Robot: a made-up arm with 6 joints. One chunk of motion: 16 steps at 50 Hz.
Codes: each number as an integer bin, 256 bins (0 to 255) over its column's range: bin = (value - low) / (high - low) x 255, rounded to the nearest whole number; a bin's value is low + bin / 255 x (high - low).
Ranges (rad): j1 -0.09..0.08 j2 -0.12..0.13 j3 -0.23..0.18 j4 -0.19..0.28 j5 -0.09..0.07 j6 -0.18..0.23
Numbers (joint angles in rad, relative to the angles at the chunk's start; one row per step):
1: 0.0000 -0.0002 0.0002 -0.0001 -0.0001 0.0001
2: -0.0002 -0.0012 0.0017 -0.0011 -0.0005 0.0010
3: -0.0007 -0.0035 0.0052 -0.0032 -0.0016 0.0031
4: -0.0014 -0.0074 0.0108 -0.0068 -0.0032 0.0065
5: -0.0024 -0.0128 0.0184 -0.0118 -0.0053 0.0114
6: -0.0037 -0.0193 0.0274 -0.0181 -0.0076 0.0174
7: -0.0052 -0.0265 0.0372 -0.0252 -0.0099 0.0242
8: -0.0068 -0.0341 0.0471 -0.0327 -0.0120 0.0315
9: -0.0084 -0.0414 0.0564 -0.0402 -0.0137 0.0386
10: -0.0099 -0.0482 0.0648 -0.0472 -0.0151 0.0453
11: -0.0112 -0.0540 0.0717 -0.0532 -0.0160 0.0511
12: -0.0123 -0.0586 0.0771 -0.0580 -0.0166 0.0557
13: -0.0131 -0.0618 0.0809 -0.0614 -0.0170 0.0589
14: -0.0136 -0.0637 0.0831 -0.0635 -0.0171 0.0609
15: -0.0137 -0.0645 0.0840 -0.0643 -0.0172 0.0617
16: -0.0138 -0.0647 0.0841 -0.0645 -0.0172 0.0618
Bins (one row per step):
1: 135 122 143 103 143 112
2: 135 121 144 102 143 113
3: 134 119 146 101 141 114
4: 133 115 150 99 138 116
5: 131 109 154 97 135 119
6: 129 103 160 93 131 123
7: 127 95 166 89 128 127
8: 125 88 172 85 124 132
9: 122 80 178 81 122 136
10: 120 73 183 77 119 140
11: 118 67 188 74 118 144
12: 117 63 191 72 117 147
13: 115 59 193 70 116 149
14: 115 57 195 69 116 150
15: 114 57 195 68 116 150
16: 114 56 195 68 116 150

